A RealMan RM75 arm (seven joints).
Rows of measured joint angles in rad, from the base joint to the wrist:
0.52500, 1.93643, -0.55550, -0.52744, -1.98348, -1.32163, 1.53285
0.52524, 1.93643, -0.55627, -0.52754, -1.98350, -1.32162, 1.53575
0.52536, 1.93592, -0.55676, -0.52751, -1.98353, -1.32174, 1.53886
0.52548, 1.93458, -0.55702, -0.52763, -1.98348, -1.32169, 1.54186
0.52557, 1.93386, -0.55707, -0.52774, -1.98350, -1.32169, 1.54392
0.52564, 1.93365, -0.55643, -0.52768, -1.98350, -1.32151, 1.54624
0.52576, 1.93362, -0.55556, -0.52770, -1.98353, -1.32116, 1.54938
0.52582, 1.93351, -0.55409, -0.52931, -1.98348, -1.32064, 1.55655
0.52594, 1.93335, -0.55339, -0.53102, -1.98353, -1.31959, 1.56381
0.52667, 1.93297, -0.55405, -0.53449, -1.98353, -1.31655, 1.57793
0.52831, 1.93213, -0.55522, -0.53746, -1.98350, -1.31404, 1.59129
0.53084, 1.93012, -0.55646, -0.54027, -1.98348, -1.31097, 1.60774
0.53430, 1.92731, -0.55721, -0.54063, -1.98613, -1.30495, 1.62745
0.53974, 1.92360, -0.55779, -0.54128, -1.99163, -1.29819, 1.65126
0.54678, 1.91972, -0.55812, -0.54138, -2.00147, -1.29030, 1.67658
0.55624, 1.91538, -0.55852, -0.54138, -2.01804, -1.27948, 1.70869
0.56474, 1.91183, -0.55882, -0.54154, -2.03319, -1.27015, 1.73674
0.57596, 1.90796, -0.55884, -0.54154, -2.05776, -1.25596, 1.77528
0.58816, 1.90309, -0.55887, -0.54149, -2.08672, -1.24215, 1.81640
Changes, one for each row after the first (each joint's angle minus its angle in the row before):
0.00024, 0.00000, -0.00077, -0.00010, -0.00002, 0.00001, 0.00290
0.00012, -0.00051, -0.00049, 0.00003, -0.00003, -0.00012, 0.00311
0.00012, -0.00134, -0.00026, -0.00012, 0.00005, 0.00005, 0.00300
0.00009, -0.00072, -0.00005, -0.00011, -0.00002, 0.00000, 0.00206
0.00007, -0.00021, 0.00064, 0.00006, 0.00000, 0.00018, 0.00232
0.00012, -0.00003, 0.00087, -0.00002, -0.00003, 0.00035, 0.00314
0.00006, -0.00011, 0.00147, -0.00161, 0.00005, 0.00052, 0.00717
0.00012, -0.00016, 0.00070, -0.00171, -0.00005, 0.00105, 0.00726
0.00073, -0.00038, -0.00066, -0.00347, 0.00000, 0.00304, 0.01412
0.00164, -0.00084, -0.00117, -0.00297, 0.00003, 0.00251, 0.01336
0.00253, -0.00201, -0.00124, -0.00281, 0.00002, 0.00307, 0.01645
0.00346, -0.00281, -0.00075, -0.00036, -0.00265, 0.00602, 0.01971
0.00544, -0.00371, -0.00058, -0.00065, -0.00550, 0.00676, 0.02381
0.00704, -0.00388, -0.00033, -0.00010, -0.00984, 0.00789, 0.02532
0.00946, -0.00434, -0.00040, 0.00000, -0.01657, 0.01082, 0.03211
0.00850, -0.00355, -0.00030, -0.00016, -0.01515, 0.00933, 0.02805
0.01122, -0.00387, -0.00002, 0.00000, -0.02457, 0.01419, 0.03854
0.01220, -0.00487, -0.00003, 0.00005, -0.02896, 0.01381, 0.04112

